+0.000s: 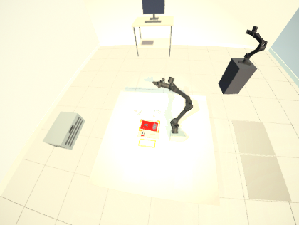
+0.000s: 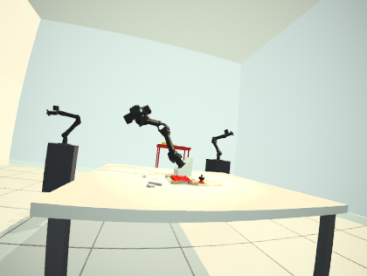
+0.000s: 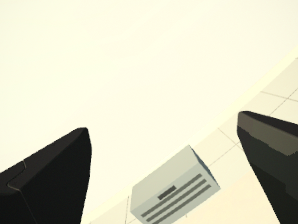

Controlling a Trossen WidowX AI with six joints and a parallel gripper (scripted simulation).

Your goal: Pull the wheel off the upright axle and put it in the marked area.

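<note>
The wheel is 14 cm ahead of my gripper tip, 43 cm to the left of it and 39 cm below it.
</note>
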